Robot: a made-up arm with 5 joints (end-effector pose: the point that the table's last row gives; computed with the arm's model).
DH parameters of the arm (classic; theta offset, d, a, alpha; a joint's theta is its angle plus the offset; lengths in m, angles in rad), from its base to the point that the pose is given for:
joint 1: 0 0.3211 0 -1.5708
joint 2: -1.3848 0 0.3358 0
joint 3: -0.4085 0 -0.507 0
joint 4: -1.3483 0 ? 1.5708
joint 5: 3.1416 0.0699 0 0
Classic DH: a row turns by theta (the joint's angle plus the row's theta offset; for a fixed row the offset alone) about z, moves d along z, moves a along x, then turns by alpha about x.
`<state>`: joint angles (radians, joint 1 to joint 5).
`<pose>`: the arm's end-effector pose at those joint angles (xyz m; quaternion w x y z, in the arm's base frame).
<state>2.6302 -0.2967 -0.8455 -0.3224 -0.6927</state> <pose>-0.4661 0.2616 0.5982 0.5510 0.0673 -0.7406 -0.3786</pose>
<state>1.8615 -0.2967 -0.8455 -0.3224 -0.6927</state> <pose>-0.1532 0.5121 0.5982 0.3689 -0.2153 -0.7118 -0.5576</pose>
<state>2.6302 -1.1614 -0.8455 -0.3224 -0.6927</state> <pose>-0.1186 0.0665 0.9076 0.7571 0.0358 -0.3934 -0.5203</pose>
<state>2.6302 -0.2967 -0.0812 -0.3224 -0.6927</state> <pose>-0.2933 0.1646 0.2184 0.2827 0.0850 -0.9355 -0.1943</pose>
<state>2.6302 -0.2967 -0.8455 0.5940 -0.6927</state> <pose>-0.4730 0.2654 0.5200 0.2231 0.0871 -0.9587 -0.1533</pose>
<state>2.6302 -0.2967 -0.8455 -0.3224 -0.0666</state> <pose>-0.4661 0.2616 0.5982 0.6409 -0.1640 -0.7253 -0.1905</pose>
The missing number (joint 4, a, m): -0.0548
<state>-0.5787 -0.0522 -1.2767 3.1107 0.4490</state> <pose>0.3950 -0.2581 0.6051 0.0504 -0.5475 0.3090 0.7760</pose>
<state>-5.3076 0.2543 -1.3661 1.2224 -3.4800</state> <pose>0.3828 0.5653 0.4306 0.0525 0.6098 -0.7906 0.0173</pose>
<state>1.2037 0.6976 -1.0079 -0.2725 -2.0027</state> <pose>0.2158 0.5613 0.0692 0.1117 -0.0310 0.9573 0.2647</pose>
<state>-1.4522 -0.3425 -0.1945 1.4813 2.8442</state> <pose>0.0322 -0.2704 0.1998 0.2916 -0.4861 -0.7462 -0.3490</pose>
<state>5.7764 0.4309 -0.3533 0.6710 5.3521</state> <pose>0.2274 -0.1262 0.0048 0.2408 -0.9099 -0.1960 0.2751</pose>
